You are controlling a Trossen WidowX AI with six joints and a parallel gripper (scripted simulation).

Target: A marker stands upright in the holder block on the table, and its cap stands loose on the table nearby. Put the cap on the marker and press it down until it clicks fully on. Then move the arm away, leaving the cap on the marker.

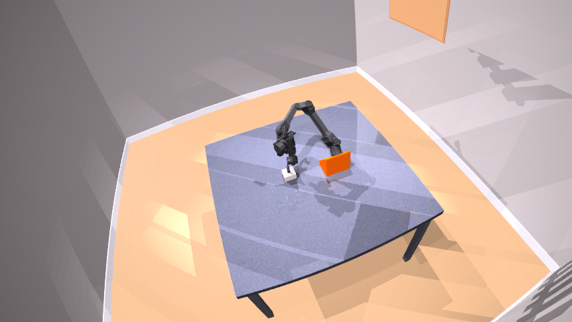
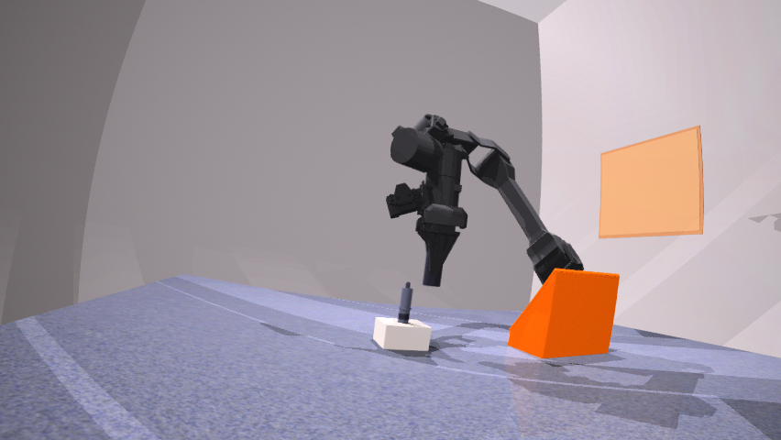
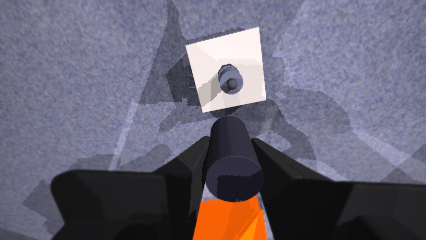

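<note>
Right now my gripper tip is 3 cm short of the white holder block, 1 cm to the left of it and 10 cm above it. The rest, counted from my gripper tip: dark cap: 1 cm above.
</note>
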